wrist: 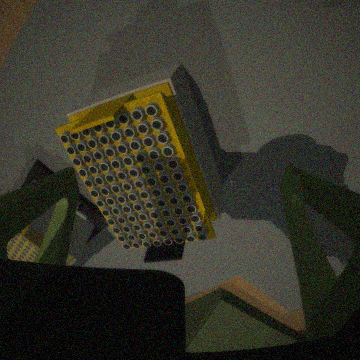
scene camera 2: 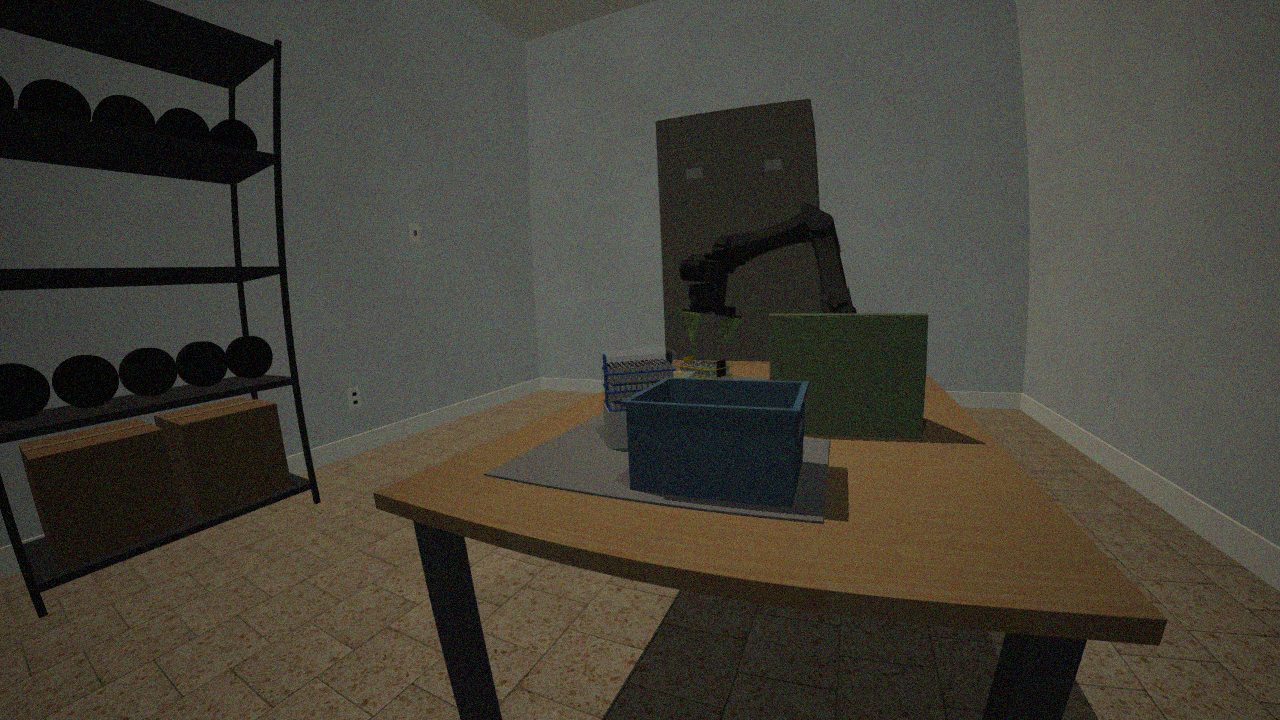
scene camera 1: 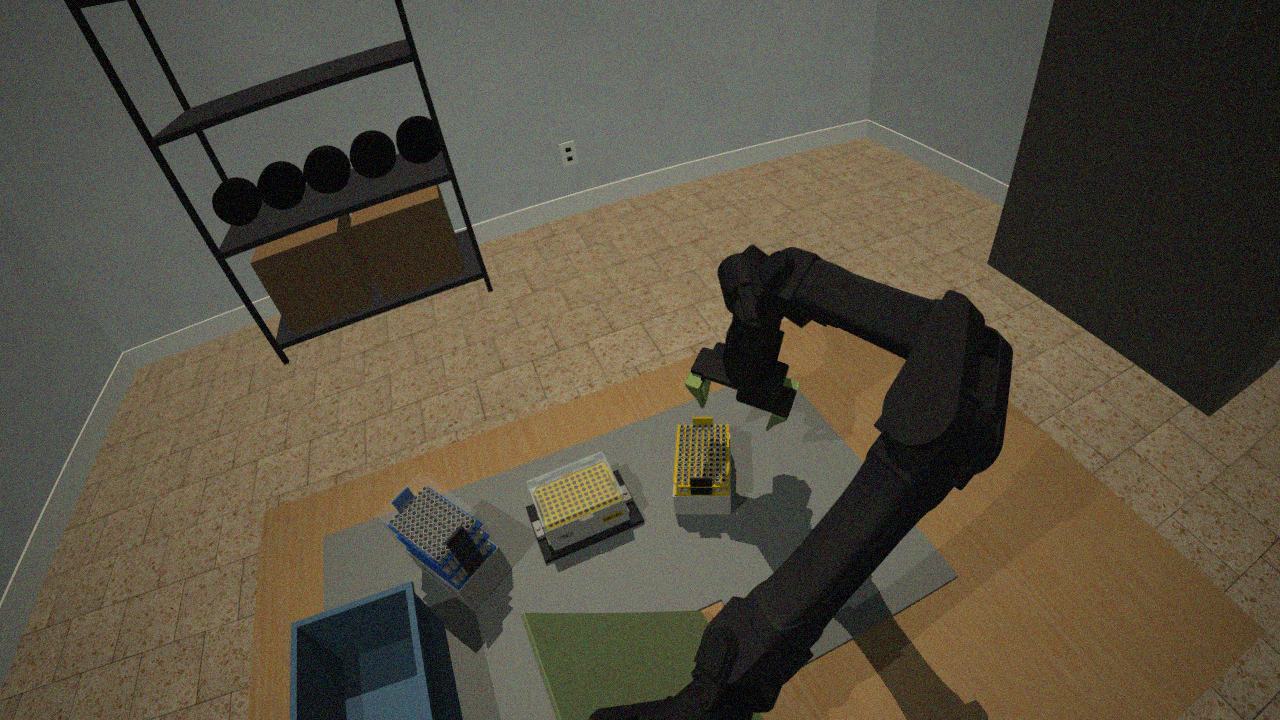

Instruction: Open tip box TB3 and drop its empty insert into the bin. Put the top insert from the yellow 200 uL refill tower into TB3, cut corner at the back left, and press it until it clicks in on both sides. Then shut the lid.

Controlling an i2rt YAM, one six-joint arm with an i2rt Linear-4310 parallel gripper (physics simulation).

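Observation:
The yellow refill tower point(scene camera 1: 702, 458) point(wrist: 132, 175) stands upright on the grey mat, with a yellow insert full of round tip openings on top and a black tab at its near side. My gripper point(scene camera 1: 738, 414) point(scene camera 2: 711, 337) point(wrist: 179, 177) is open and empty above and slightly right of the tower; its green fingers are wide apart. TB3 point(scene camera 1: 580, 503) is a clear-walled box with a yellow insert, in a black holder left of the tower. I cannot tell its lid's position. Part of TB3 point(wrist: 22, 246) shows behind the left finger in the wrist view. The bin point(scene camera 1: 436, 667) point(scene camera 2: 716, 447) is dark blue and open-topped.
A blue tip tower point(scene camera 1: 438, 530) point(scene camera 2: 626, 385) stands between TB3 and the bin. A tall green block point(scene camera 1: 617, 658) point(scene camera 2: 850, 376) stands at the near side, beside the arm's base. The grey mat point(scene camera 1: 617, 586) lies on the wooden table point(scene camera 2: 939, 528).

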